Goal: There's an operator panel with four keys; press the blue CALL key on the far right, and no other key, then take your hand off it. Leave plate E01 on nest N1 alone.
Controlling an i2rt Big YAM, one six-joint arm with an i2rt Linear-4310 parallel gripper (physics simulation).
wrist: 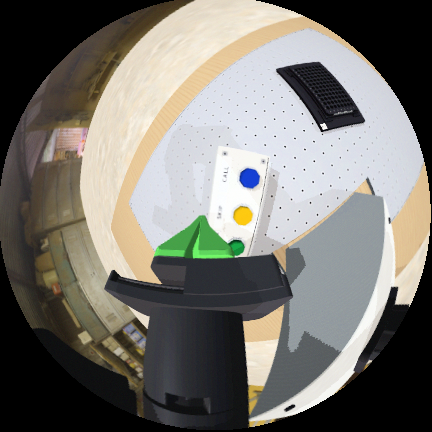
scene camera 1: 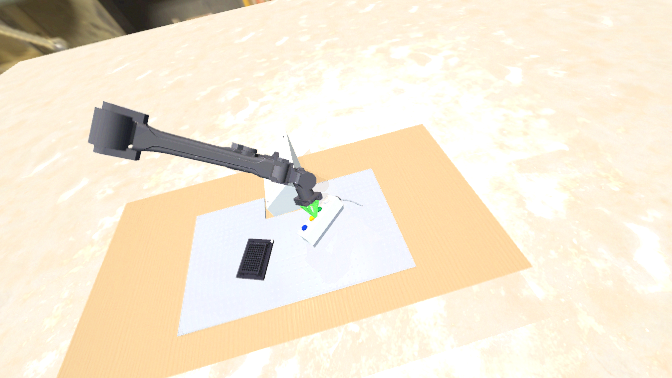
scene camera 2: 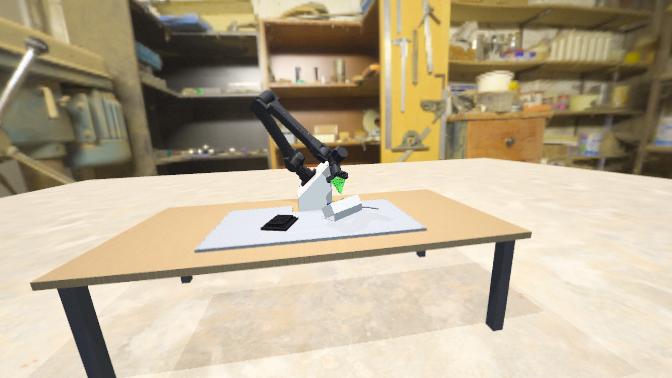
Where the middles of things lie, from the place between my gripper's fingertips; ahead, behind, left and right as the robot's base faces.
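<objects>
Black well plate (wrist: 329, 96): 29 cm to the right of my hand, 8 cm ahead, 10 cm below.
</objects>
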